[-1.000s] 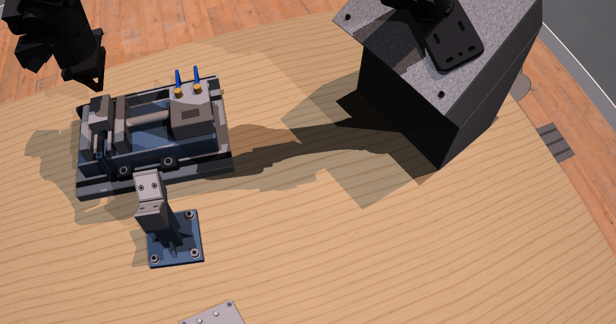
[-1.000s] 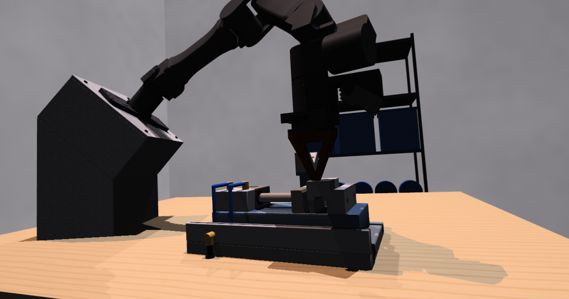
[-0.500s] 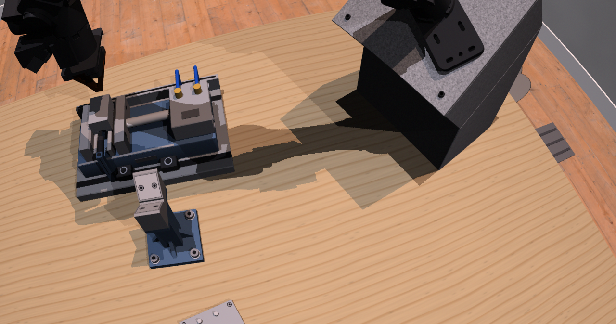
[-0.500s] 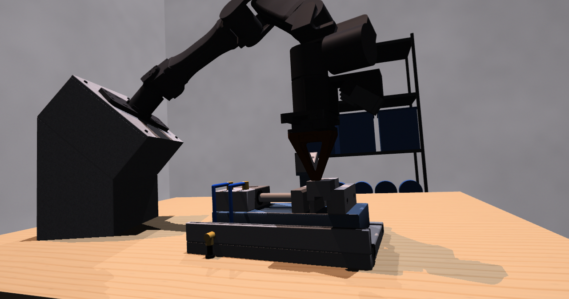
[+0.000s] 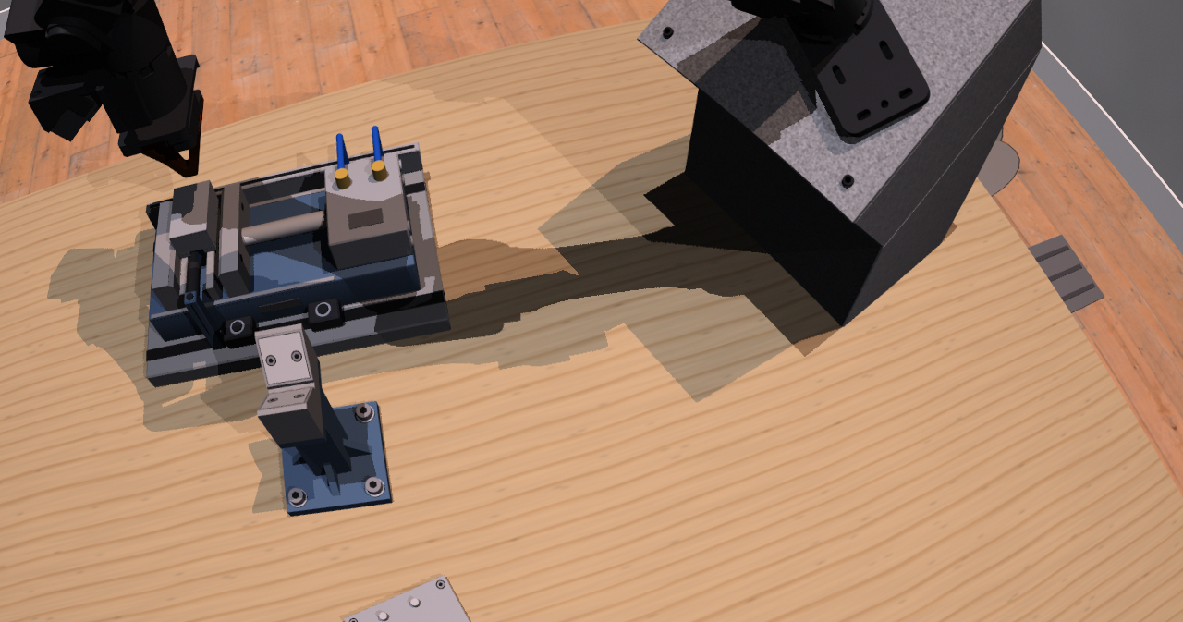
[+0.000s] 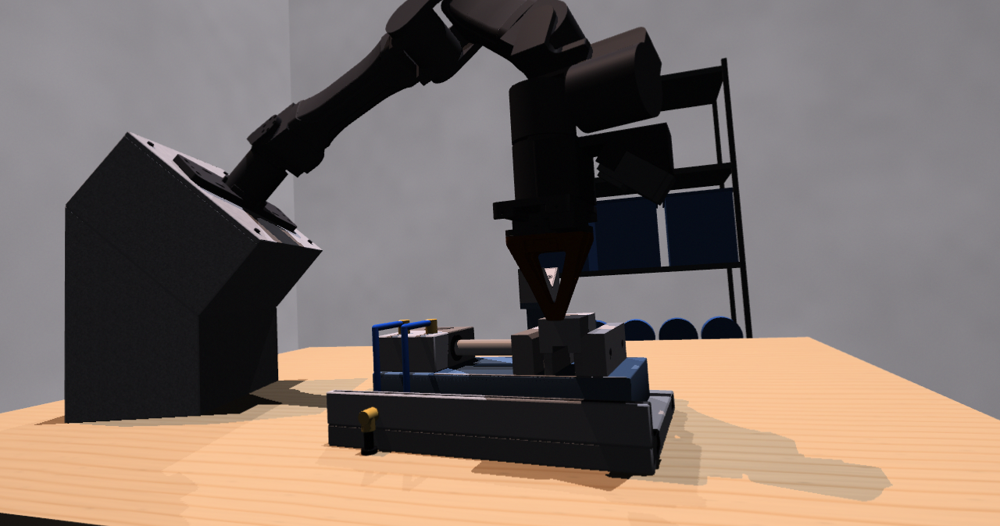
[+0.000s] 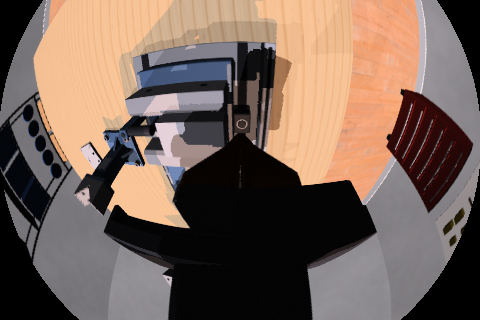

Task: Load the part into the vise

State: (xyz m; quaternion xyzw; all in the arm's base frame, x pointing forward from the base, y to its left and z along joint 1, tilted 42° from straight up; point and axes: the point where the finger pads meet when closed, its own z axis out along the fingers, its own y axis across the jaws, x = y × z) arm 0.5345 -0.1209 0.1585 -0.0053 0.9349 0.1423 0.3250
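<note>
My hand is 40 mm to the right of the grey part, 30 mm above it and 10 mm past it. Also, from my hand: moving jaw 60 mm to the left, 50 mm behind, 40 mm below; then work stop rod 110 mm to the left, 30 mm below, 20 mm behind; then fixed jaw 70 mm to the left, 40 mm below, 20 mm ahead.
</note>
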